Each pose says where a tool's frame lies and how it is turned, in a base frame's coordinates. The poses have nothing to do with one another.
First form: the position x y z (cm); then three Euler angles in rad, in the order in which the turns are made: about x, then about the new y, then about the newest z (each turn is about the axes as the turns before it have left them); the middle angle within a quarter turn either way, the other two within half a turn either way.
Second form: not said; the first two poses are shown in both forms.
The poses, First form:
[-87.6, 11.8, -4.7, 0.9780, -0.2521, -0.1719]
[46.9, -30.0, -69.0, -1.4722, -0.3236, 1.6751]
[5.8, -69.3, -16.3, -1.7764, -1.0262, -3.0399]
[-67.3, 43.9, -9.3, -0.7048, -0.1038, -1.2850]
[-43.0, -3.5, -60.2, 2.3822, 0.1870, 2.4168]
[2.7, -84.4, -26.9, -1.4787, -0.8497, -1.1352]
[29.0, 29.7, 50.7, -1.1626, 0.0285, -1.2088]
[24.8, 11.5, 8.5, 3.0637, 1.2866, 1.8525]
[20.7, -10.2, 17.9, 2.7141, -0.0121, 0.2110]
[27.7, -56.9, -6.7, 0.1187, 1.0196, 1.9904]
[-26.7, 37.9, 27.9, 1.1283, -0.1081, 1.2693]
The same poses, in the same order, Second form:
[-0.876, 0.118, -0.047, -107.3, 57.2, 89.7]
[0.469, -0.300, -0.690, 108.6, 84.6, 4.2]
[0.058, -0.693, -0.163, 149.3, 96.1, 105.9]
[-0.673, 0.439, -0.093, 99.1, 40.7, -170.6]
[-0.430, -0.035, -0.602, -74.6, 135.4, -120.4]
[0.027, -0.844, -0.269, 138.8, 86.5, -159.0]
[0.290, 0.297, 0.507, 88.2, 66.6, -158.6]
[0.248, 0.115, 0.085, -1.3, 106.2, -78.5]
[0.207, -0.102, 0.179, -91.7, 155.5, 100.6]
[0.277, -0.569, -0.067, -4.2, 58.7, 122.0]
[-0.267, 0.379, 0.279, -96.8, 64.8, 165.7]

